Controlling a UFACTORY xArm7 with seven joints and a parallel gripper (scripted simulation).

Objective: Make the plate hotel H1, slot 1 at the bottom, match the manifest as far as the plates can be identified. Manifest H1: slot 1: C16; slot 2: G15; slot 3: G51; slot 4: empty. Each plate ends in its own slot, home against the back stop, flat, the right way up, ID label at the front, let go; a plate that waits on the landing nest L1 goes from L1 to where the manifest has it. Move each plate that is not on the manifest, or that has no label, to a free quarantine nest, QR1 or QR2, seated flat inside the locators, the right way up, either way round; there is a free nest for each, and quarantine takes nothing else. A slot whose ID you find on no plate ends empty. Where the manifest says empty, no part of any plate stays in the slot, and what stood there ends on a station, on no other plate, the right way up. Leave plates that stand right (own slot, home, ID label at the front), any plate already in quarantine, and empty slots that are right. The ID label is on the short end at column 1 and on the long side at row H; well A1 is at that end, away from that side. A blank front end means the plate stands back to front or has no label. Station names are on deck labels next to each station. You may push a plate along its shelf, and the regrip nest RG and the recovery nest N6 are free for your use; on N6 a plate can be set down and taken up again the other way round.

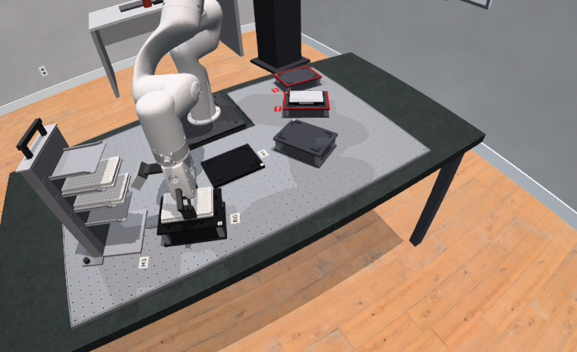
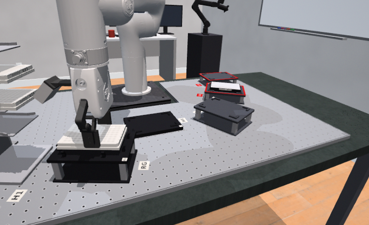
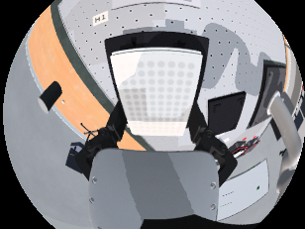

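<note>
My hand is 4 cm above the black regrip nest RG, 1 cm to the left of it and 1 cm past it. From my hand the other things lie so: deck label H1: 18 cm to the right, 9 cm below, 1 cm ahead; flat black nest N6: 18 cm to the left, 12 cm behind, 9 cm below; RG deck label: 9 cm below, 8 cm to the left, 5 cm ahead.
</note>
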